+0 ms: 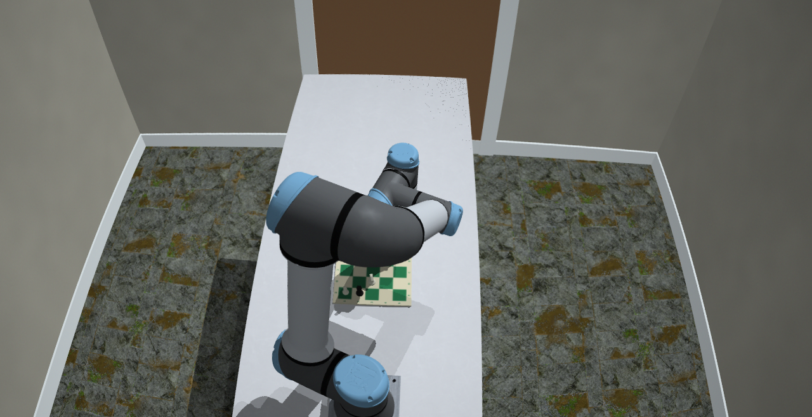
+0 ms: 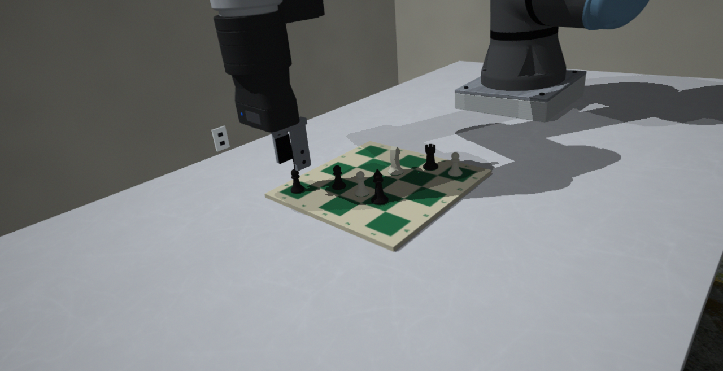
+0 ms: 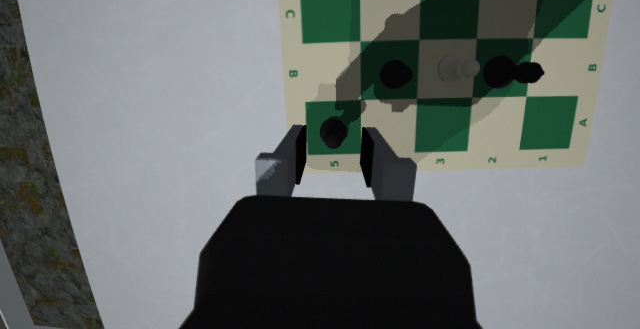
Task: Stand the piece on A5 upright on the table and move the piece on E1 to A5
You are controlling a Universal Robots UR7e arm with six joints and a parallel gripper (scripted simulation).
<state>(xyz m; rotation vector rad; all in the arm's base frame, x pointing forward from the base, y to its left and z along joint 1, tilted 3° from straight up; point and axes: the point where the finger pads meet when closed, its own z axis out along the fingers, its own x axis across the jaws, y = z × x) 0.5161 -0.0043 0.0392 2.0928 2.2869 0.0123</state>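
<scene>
My hand is 9 cm past the chessboard, 6 cm to the right of it and 6 cm above it. The rest, counted from my hand: white knight (13 cm behind, 6 cm to the left, 4 cm below).
</scene>
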